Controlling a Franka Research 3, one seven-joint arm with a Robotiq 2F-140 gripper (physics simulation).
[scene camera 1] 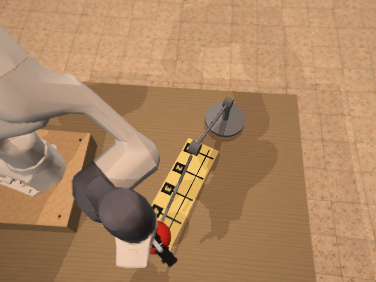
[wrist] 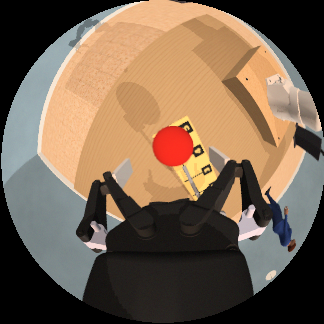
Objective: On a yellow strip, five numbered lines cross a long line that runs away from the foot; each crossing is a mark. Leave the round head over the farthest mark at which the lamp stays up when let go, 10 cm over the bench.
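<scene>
The lamp's round grey foot (scene camera 1: 231, 127) is at the bench's back; I cannot tell whether it lies flat. Its jointed arm runs through a grey block (scene camera 1: 194, 147) and a thin rod (scene camera 1: 178, 183) (wrist: 190, 180) to the red round head (scene camera 1: 163, 234) (wrist: 172, 146). The yellow strip (scene camera 1: 206, 167) (wrist: 177, 123) lies below the rod. The head appears beyond label 4 in the scene view and hides part of the strip near labels 4 and 5 in the wrist view. Its height and exact mark are unclear. My gripper (wrist: 169, 159) is open near the head, its fingers apart from it; the arm partly covers both in the scene view.
The robot's base stands on a raised wooden block (scene camera 1: 75, 175) (wrist: 250, 85) at the left of the scene view. The brown bench (scene camera 1: 280, 175) has its right edge beyond the foot, with tiled floor (scene camera 1: 340, 125) outside it. Shadows fall right of the strip.
</scene>
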